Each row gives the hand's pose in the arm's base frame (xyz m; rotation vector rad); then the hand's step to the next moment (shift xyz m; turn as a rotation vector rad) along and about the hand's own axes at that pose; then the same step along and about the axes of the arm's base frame.
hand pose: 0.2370 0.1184 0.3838 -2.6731 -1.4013 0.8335
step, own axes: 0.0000 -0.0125 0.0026 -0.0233 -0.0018 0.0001
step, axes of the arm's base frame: -0.0107 0.0069 0.0009 -0.0121 -0.0168 0.0108
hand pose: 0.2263 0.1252 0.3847 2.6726 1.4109 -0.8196
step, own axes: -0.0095 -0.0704 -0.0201 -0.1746 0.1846 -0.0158
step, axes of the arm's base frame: -0.0498 0.0394 0.0376 0.0697 -0.2396 0.0505
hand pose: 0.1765 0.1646 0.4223 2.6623 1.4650 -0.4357
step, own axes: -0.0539 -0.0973 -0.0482 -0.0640 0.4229 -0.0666
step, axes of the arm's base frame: -0.0984 0.0183 0.0683 0.3357 -0.2685 0.0508
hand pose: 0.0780 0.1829 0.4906 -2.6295 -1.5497 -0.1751
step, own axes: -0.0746 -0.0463 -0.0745 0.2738 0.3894 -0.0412
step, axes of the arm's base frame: -0.0805 -0.0519 0.0639 0.4701 0.0434 0.0737
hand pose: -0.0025 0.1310 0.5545 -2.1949 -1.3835 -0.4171
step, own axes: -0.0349 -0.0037 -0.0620 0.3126 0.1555 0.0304
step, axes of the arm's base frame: -0.0178 -0.0598 0.0343 0.2755 0.1952 0.0939
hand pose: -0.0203 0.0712 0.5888 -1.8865 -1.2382 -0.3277
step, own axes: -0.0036 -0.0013 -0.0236 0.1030 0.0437 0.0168
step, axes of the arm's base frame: 0.0023 -0.0199 0.0130 0.0829 0.0707 0.0305
